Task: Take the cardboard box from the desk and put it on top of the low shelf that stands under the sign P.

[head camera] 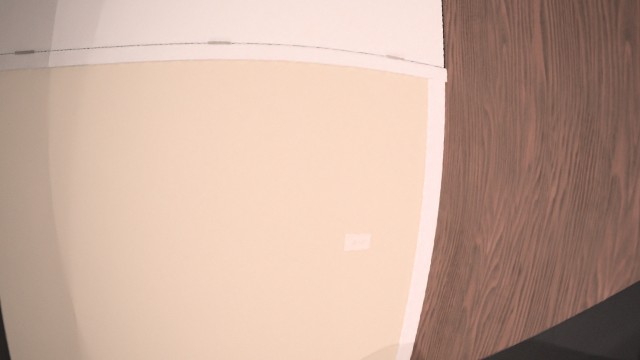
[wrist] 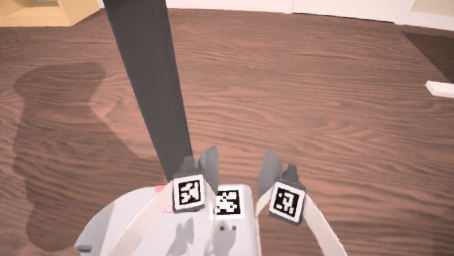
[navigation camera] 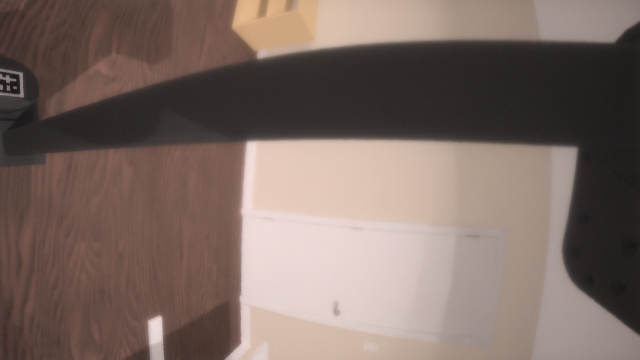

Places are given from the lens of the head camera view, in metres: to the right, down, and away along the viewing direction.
white door (head camera: 413, 45): 0.41, -0.58, 1.91
